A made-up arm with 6 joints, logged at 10 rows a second.
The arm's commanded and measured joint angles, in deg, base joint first. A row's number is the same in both.
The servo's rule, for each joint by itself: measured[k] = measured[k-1] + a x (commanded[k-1-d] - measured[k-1]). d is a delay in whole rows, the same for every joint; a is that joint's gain. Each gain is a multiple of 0.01, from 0.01 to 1. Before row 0 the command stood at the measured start. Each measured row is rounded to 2 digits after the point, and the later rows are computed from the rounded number. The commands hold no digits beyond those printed.
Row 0, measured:
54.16 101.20 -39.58 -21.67 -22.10 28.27
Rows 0 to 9, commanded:
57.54 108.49 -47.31 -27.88 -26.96 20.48
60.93 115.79 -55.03 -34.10 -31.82 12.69
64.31 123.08 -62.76 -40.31 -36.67 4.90
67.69 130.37 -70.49 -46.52 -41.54 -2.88
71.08 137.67 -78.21 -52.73 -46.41 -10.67
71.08 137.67 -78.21 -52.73 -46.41 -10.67
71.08 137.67 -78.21 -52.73 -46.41 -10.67
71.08 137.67 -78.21 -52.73 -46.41 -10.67
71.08 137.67 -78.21 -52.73 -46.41 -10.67
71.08 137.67 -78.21 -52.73 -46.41 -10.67
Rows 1 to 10, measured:
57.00 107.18 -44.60 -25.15 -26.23 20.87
60.30 114.24 -51.38 -30.16 -30.98 13.10
63.67 121.49 -58.78 -35.84 -35.82 5.31
67.05 128.77 -66.39 -41.82 -40.68 -2.47
70.44 136.07 -74.07 -47.93 -45.55 -10.26
70.98 137.38 -76.76 -50.62 -46.28 -10.65
71.06 137.62 -77.70 -51.80 -46.39 -10.67
71.08 137.66 -78.03 -52.32 -46.41 -10.67
71.08 137.67 -78.15 -52.55 -46.41 -10.67
71.08 137.67 -78.19 -52.65 -46.41 -10.67
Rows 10 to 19, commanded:
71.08 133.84 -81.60 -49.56 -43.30 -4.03
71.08 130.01 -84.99 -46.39 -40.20 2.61
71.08 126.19 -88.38 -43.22 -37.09 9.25
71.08 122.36 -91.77 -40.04 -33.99 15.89
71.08 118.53 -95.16 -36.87 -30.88 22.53
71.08 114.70 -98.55 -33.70 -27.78 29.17
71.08 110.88 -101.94 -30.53 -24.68 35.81
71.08 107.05 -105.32 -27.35 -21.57 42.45
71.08 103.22 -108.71 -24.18 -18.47 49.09
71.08 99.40 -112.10 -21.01 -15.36 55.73
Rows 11 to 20, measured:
71.08 134.53 -80.41 -50.92 -43.77 -4.36
71.08 130.82 -83.39 -48.38 -40.74 2.26
71.08 127.02 -86.63 -45.49 -37.64 8.90
71.08 123.20 -89.97 -42.44 -34.54 15.54
71.08 119.37 -93.34 -39.32 -31.43 22.18
71.08 115.54 -96.73 -36.17 -28.33 28.82
71.08 111.72 -100.12 -33.01 -25.23 35.46
71.08 107.89 -103.50 -29.84 -22.12 42.10
71.08 104.06 -106.89 -26.67 -19.02 48.74
71.08 100.24 -110.28 -23.50 -15.91 55.38

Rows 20 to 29, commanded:
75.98 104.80 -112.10 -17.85 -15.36 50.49
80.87 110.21 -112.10 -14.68 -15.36 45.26
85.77 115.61 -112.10 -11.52 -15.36 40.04
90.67 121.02 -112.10 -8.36 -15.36 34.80
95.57 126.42 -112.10 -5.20 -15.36 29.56
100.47 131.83 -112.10 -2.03 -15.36 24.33
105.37 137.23 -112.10 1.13 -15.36 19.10
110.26 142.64 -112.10 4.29 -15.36 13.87
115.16 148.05 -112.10 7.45 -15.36 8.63
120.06 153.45 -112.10 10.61 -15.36 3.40
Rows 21 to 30, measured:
75.20 103.98 -111.46 -20.34 -15.44 50.73
79.96 109.09 -111.88 -17.17 -15.37 45.53
84.84 114.44 -112.02 -14.01 -15.36 40.31
89.74 119.84 -112.07 -10.85 -15.36 35.08
94.64 125.24 -112.09 -7.69 -15.36 29.84
99.54 130.64 -112.10 -4.52 -15.36 24.61
104.44 136.04 -112.10 -1.36 -15.36 19.38
109.33 141.45 -112.10 1.80 -15.36 14.15
114.23 146.86 -112.10 4.96 -15.36 8.91
119.13 152.26 -112.10 8.12 -15.36 3.68

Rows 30 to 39, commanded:
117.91 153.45 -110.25 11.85 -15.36 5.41
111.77 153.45 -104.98 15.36 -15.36 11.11
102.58 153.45 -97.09 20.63 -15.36 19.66
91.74 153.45 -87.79 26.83 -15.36 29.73
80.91 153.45 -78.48 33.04 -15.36 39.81
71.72 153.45 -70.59 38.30 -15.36 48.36
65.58 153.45 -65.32 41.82 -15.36 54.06
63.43 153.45 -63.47 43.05 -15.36 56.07
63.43 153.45 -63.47 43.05 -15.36 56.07
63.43 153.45 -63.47 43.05 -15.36 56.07
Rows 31 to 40, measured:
118.11 153.24 -110.90 10.21 -15.36 5.32
112.78 153.41 -107.05 13.09 -15.36 10.82
104.21 153.44 -100.58 17.31 -15.36 19.22
93.74 153.45 -92.27 22.64 -15.36 29.20
82.96 153.45 -83.31 28.46 -15.36 39.28
73.52 153.45 -75.04 33.97 -15.36 47.91
66.85 153.45 -68.72 38.37 -15.36 53.75
63.98 153.45 -65.31 40.99 -15.36 55.95
63.52 153.45 -64.11 42.14 -15.36 56.06
63.44 153.45 -63.69 42.65 -15.36 56.07

